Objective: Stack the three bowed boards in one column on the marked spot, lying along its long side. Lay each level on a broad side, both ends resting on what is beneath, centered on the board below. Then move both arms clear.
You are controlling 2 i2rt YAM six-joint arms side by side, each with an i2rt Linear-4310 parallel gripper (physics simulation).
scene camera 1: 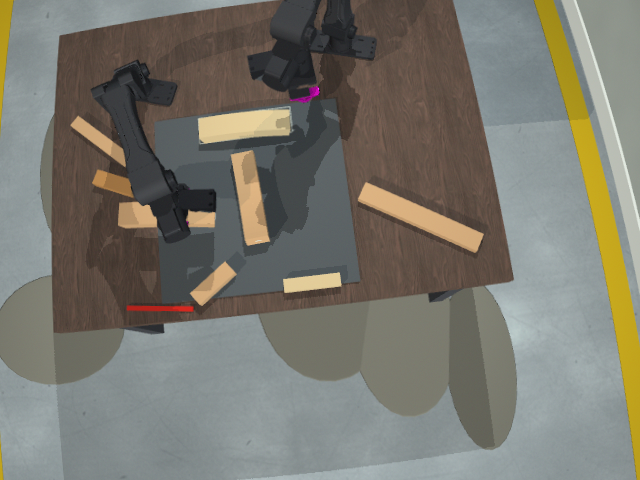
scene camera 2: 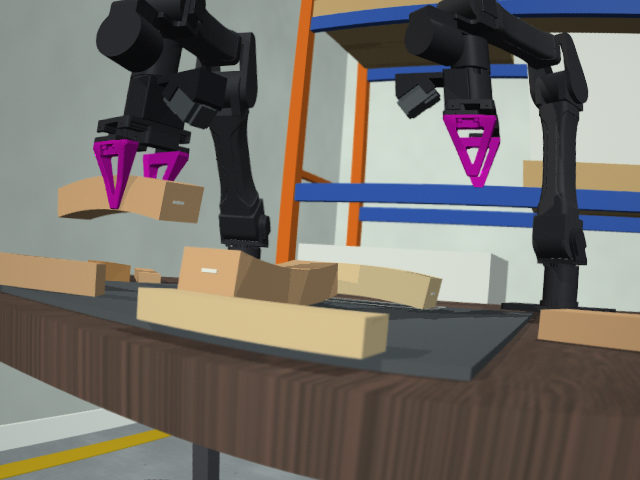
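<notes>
A pale bowed board lies arched upward on the marked outline, along its long side. A tan bowed board rests on the dark mat, crosswise to it, its top dipping in the middle. My right gripper is shut on another tan bowed board, around its middle, and holds it raised, arched upward, at the left; the arm hides much of this grip in scene camera 1. My left gripper is open and empty, above the mat's back edge beside the pale board.
A long straight board lies at the right. A pale block and a tan block lie at the front. A plank, an orange block and a red bar lie at the left.
</notes>
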